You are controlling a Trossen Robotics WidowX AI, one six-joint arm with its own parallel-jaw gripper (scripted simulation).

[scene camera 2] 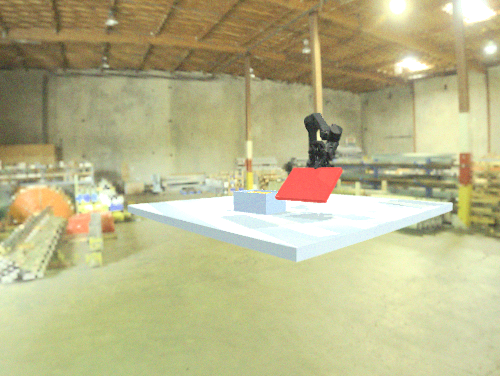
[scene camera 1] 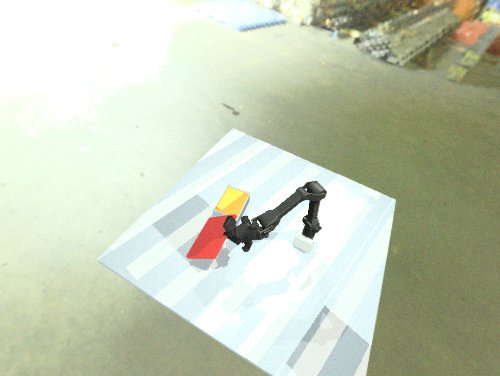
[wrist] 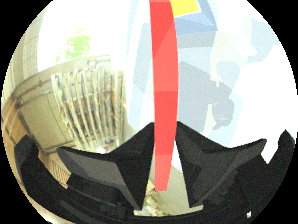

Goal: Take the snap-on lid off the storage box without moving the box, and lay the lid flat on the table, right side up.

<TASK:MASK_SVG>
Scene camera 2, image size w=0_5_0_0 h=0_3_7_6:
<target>red lid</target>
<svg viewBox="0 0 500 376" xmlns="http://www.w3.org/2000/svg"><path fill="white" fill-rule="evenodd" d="M275 198L276 200L326 204L343 170L342 168L293 168Z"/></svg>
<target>storage box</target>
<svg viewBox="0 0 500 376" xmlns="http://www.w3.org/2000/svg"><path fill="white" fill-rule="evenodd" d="M233 191L233 211L264 215L286 211L286 200L276 200L275 198L278 191L257 189Z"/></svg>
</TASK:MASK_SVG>
